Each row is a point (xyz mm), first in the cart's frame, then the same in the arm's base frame.
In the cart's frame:
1: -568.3 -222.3 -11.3
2: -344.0 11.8 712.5
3: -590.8 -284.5 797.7
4: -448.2 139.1 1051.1
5: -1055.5 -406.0 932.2
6: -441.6 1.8 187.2
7: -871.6 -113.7 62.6
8: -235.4 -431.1 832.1
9: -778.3 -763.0 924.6
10: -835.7 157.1 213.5
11: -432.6 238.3 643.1
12: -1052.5 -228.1 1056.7
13: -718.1 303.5 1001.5
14: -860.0 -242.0 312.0
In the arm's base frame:
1: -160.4 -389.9 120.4
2: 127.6 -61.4 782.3
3: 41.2 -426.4 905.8
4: 69.1 28.4 1143.2
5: -294.0 -712.1 1140.0
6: -84.2 -127.3 296.1
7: -454.1 -403.5 271.3
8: 422.4 -424.0 845.0
9: 87.3 -935.3 1044.3
10: -488.3 -134.4 425.6
11: -54.6 111.0 750.2
12: -328.6 -542.2 1270.9
13: -246.4 74.6 1169.9
14: -333.9 -508.3 502.3

